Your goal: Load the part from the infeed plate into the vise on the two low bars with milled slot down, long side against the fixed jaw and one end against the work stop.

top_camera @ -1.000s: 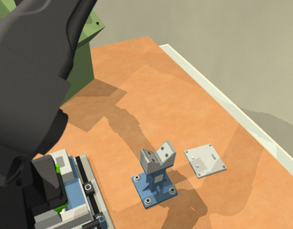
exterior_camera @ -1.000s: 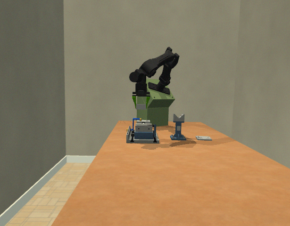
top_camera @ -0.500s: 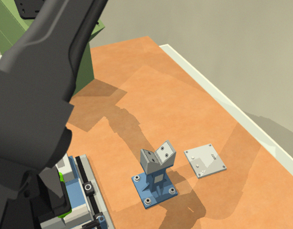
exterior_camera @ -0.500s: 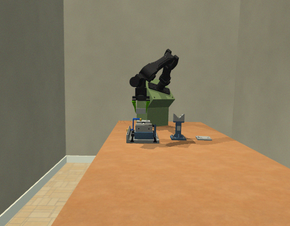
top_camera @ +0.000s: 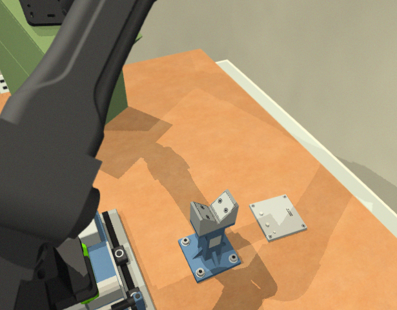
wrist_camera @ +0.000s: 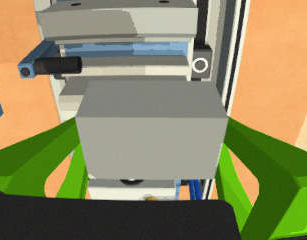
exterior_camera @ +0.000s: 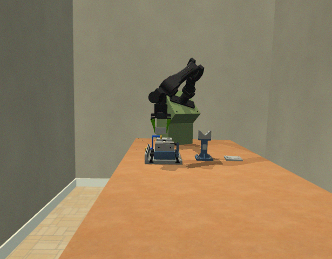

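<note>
My hand is 8 cm above the moving jaw, 3 cm past it and 2 cm to the right of it. From my hand the other things lie so: fixed jaw 8 cm below, 4 cm ahead, 2 cm to the left; grey part right at my hand; work stop 7 cm to the left, 7 cm below, 1 cm ahead.
</note>
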